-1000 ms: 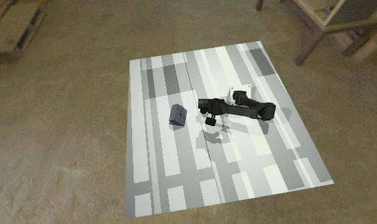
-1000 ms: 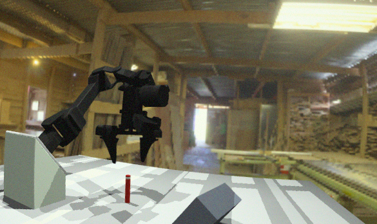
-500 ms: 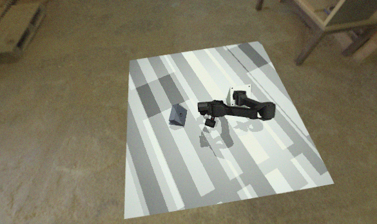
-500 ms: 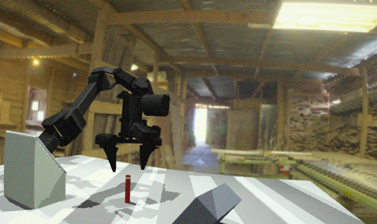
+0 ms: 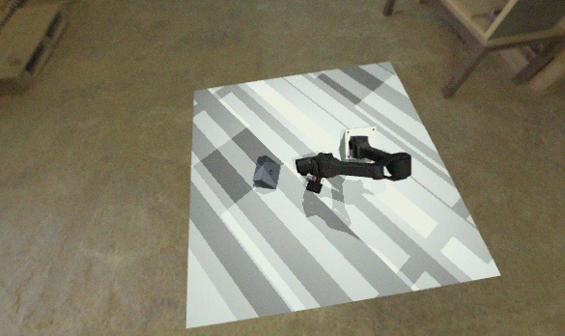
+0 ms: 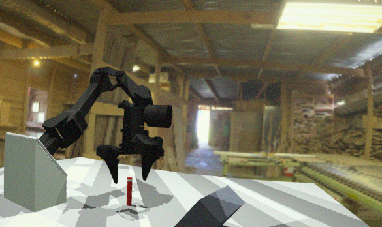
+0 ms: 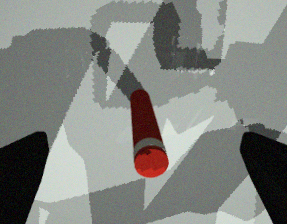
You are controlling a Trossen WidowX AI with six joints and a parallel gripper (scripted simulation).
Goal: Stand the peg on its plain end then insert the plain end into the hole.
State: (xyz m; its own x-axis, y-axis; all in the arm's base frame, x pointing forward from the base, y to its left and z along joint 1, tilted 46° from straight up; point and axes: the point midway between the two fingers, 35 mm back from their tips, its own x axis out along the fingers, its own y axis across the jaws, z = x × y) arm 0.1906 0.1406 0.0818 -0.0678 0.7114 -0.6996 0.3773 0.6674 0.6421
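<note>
Now: gripper tip 10 mm above the red peg. Round my gripper tip: dark sloped panel (240 mm ahead, 60 mm to the right, 20 mm below).
</note>
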